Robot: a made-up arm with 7 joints. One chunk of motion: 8 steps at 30 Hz.
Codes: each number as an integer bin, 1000 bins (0 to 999) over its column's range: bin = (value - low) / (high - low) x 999, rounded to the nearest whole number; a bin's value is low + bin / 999 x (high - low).
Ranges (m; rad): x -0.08..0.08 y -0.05..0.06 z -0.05..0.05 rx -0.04..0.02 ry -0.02..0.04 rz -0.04..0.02
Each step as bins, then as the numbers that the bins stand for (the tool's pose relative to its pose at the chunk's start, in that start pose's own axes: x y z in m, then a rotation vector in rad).
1 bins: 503 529 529 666 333 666
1 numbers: 0.0006 0.0082 0.0030 0.0000 0.0000 0.0000
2 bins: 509 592 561 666 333 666
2 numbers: 0.0015 0.0152 0.0062 0.0000 0.0000 0.0000
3 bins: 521 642 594 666 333 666
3 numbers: 0.0034 0.0207 0.0095 0.0000 0.0000 0.0000
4 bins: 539 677 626 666 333 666
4 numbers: 0.0063 0.0245 0.0127 0.0000 0.0000 0.0000
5 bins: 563 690 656 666 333 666
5 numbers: 0.0102 0.0260 0.0157 0.0000 0.0000 0.0000
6 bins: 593 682 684 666 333 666
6 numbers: 0.0150 0.0251 0.0185 0.0000 0.0000 0.0000
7 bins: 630 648 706 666 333 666
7 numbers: 0.0209 0.0214 0.0207 0.0000 0.0000 0.0000
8 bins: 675 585 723 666 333 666
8 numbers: 0.0281 0.0144 0.0224 0.0000 0.0000 0.0000
